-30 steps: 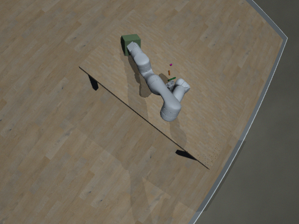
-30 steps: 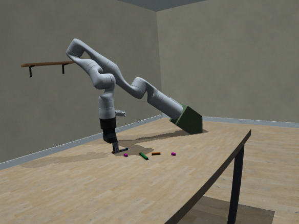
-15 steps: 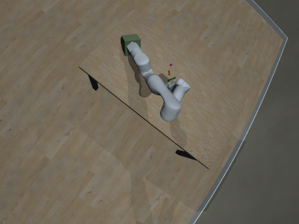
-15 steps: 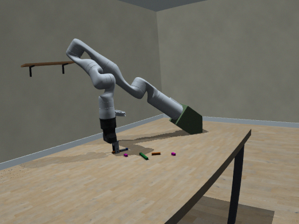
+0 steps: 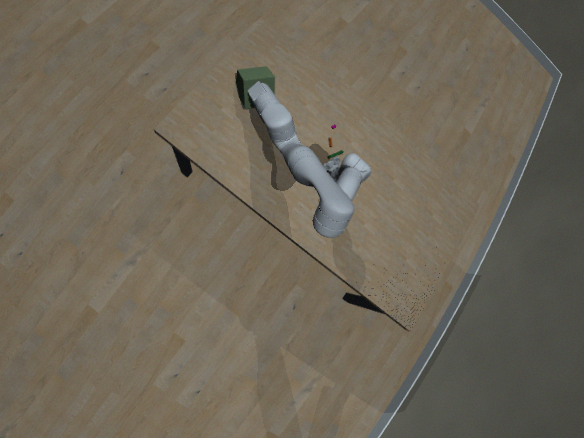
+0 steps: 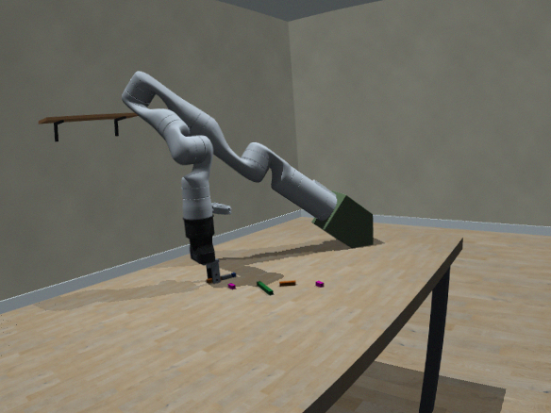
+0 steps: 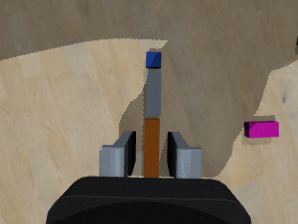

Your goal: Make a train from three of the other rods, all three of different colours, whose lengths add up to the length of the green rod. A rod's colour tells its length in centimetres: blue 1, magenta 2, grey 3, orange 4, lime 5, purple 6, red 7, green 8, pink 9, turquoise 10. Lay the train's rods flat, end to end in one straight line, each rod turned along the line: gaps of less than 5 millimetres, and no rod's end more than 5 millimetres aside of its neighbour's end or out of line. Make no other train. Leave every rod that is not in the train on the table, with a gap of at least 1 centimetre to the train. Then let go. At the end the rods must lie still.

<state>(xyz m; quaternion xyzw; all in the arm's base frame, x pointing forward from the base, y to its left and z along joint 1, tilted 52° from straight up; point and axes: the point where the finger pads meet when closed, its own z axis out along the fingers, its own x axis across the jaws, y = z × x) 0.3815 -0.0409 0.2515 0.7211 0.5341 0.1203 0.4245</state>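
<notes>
Right now the grey rod is 30 mm behind my hand, 20 mm to the left of it and 10 mm below it. From my hand the other things lie so: blue rod: 50 mm behind, 30 mm to the left, 10 mm below; green rod: 160 mm to the left, 10 mm below, 10 mm ahead.
</notes>
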